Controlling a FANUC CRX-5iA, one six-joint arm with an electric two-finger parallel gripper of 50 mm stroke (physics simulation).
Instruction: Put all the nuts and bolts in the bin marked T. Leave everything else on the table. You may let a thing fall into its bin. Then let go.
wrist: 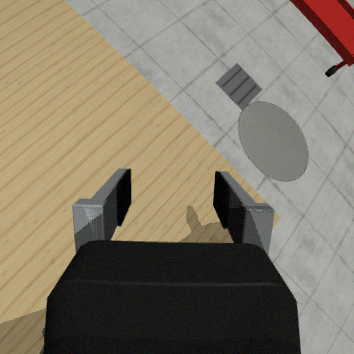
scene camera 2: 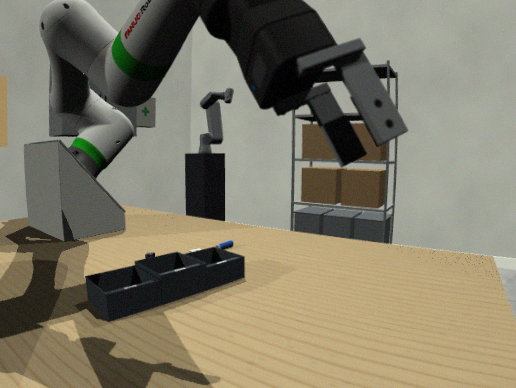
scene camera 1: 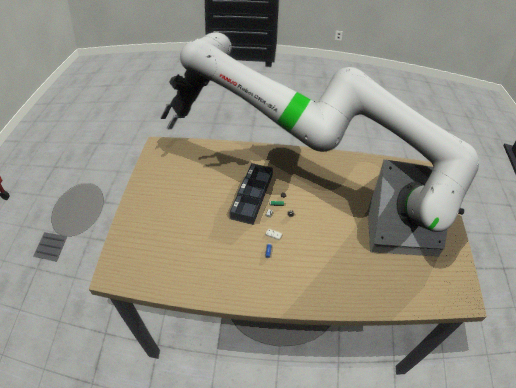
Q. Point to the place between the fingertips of my gripper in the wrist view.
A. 172, 186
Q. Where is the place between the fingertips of my gripper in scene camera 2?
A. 371, 151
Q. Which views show the black three-compartment bin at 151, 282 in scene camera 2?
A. Scene camera 2 and scene camera 1 only.
